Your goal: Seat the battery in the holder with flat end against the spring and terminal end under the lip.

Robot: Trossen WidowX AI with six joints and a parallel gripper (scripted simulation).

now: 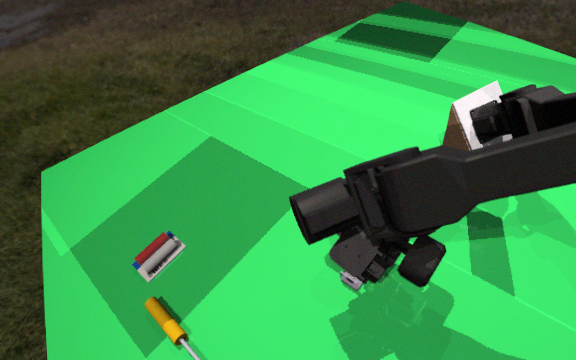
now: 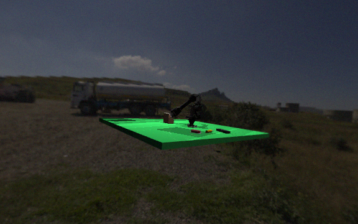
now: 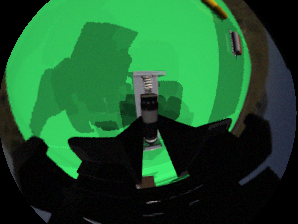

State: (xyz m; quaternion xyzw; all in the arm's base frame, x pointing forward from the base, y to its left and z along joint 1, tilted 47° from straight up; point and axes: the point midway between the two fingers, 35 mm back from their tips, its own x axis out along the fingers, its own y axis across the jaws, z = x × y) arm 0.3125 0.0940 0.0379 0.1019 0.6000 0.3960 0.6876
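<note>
The battery is 1 cm above my gripper tip. Also, from my gripper tip: yellow-handled screwdriver: 32 cm ahead, 2 cm to the right; then dark bar: 32 cm ahead, 13 cm to the left, 1 cm above; then white card: 33 cm ahead, 19 cm to the right.
</note>
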